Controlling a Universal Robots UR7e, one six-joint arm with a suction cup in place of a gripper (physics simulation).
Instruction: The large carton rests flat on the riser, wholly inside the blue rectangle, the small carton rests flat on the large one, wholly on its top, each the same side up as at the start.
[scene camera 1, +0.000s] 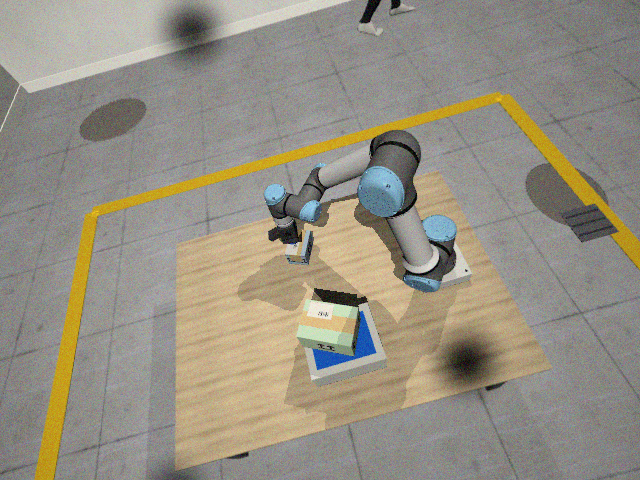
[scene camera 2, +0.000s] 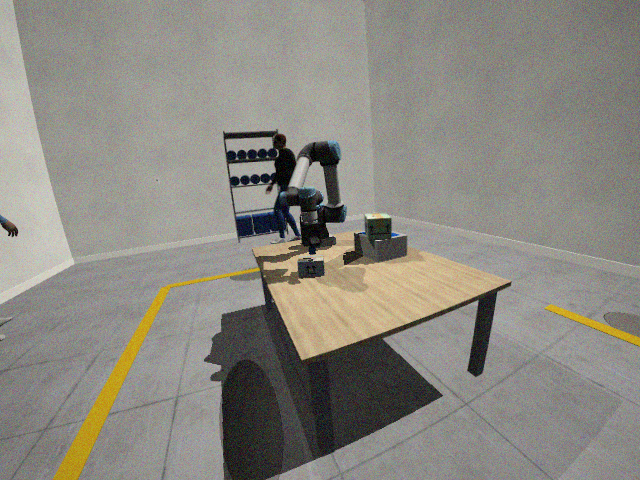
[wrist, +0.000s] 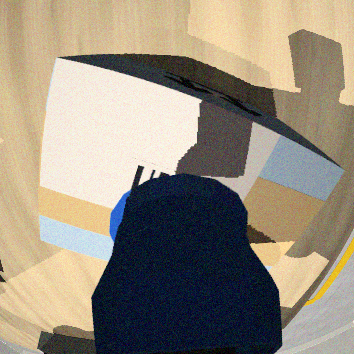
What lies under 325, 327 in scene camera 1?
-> A large carton.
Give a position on a small carton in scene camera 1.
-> At 299, 253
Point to a riser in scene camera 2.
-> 379, 250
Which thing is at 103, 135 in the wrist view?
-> A small carton.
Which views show the riser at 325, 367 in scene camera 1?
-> Scene camera 1 and scene camera 2 only.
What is the suction cup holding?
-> Nothing.
